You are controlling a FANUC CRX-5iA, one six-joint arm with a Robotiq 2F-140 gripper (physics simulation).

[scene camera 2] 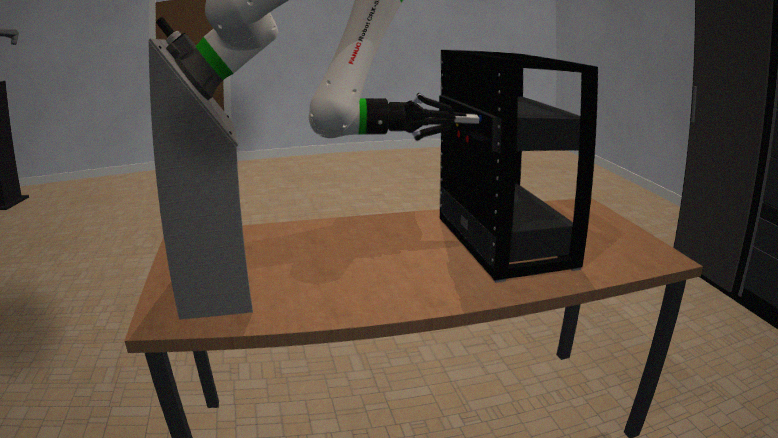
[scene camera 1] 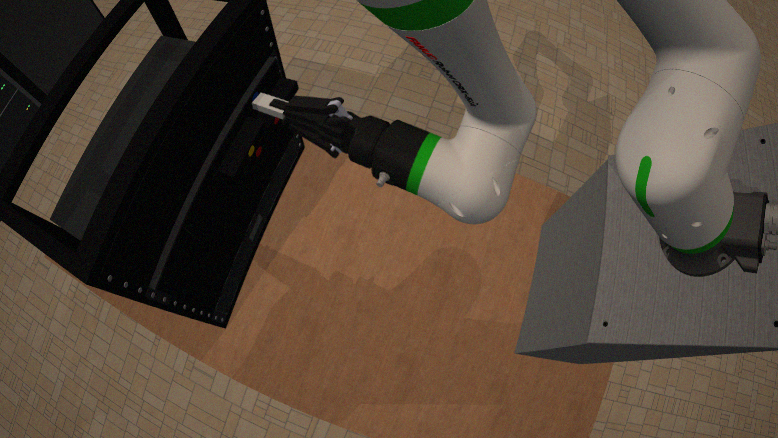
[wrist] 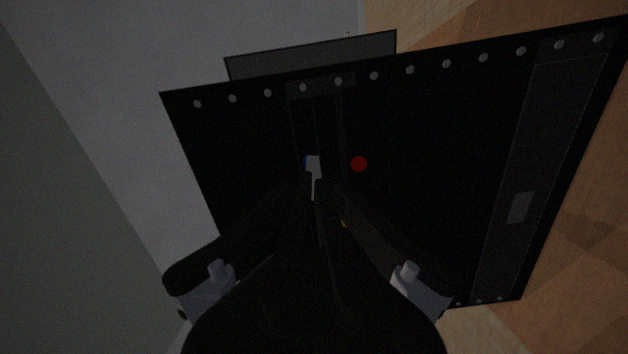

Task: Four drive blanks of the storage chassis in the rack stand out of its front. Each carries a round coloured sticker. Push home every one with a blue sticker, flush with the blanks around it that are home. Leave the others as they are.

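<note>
My gripper (scene camera 1: 260, 104) (scene camera 2: 472, 118) (wrist: 312, 165) is shut and empty. Its pale fingertips are together at the front of the storage chassis (scene camera 2: 495, 134) (wrist: 295, 91), at the blank with the blue sticker (scene camera 1: 255, 95) (scene camera 2: 480, 117) (wrist: 305, 161). They partly cover that sticker; whether they touch the blank I cannot tell. One red sticker (scene camera 1: 276, 120) (scene camera 2: 467, 139) (wrist: 358, 164) is on a lower blank. The yellow sticker (scene camera 1: 250, 150) (scene camera 2: 456, 125) (wrist: 343, 223) and a second red sticker (scene camera 1: 258, 151) (scene camera 2: 458, 133) are farther along the front. The second red one is hidden in the wrist view. How far the dark blanks stand out is unclear.
The black rack (scene camera 1: 100, 263) (scene camera 2: 589, 163) stands on the wooden table (scene camera 1: 402, 337) (scene camera 2: 370, 293). A dark unit with a small grey label (scene camera 2: 463, 221) (wrist: 520, 207) sits at the rack's bottom. The grey robot pedestal (scene camera 1: 566, 272) (scene camera 2: 201, 217) stands opposite the rack's front.
</note>
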